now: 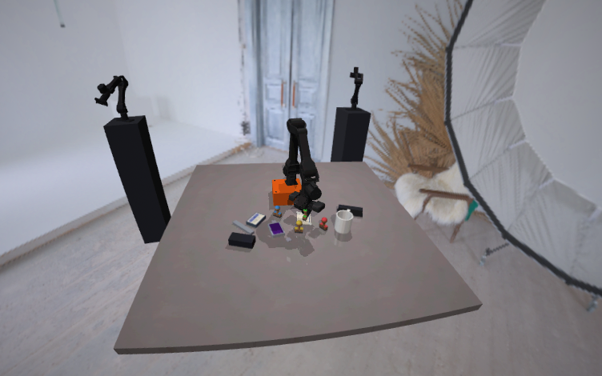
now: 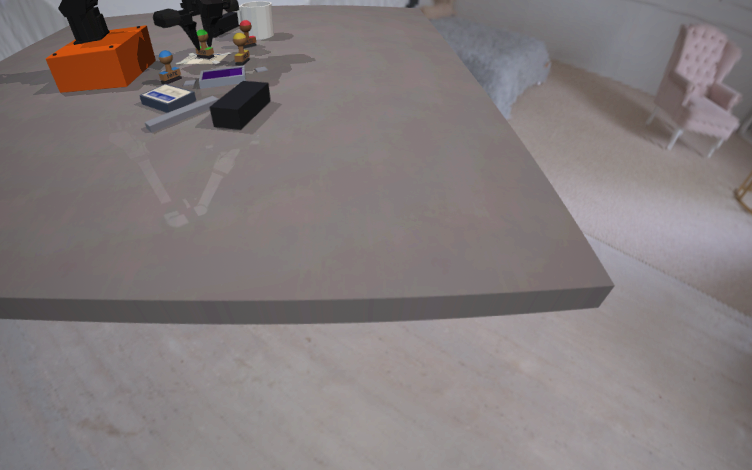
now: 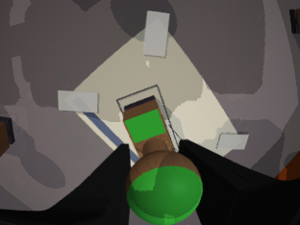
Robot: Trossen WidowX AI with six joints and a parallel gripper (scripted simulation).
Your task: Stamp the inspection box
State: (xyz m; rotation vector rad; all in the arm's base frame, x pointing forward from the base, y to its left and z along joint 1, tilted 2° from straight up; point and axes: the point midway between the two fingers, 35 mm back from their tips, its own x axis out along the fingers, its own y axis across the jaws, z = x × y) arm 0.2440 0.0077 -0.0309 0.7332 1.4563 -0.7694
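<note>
My gripper tip is now right at the green-knobbed stamp. From my gripper tip the other things lie so: yellow-knobbed stamp: 90 mm ahead, 70 mm to the right; white card: 30 mm below, 10 mm to the right; red-knobbed stamp: 100 mm ahead, 60 mm to the left.
</note>
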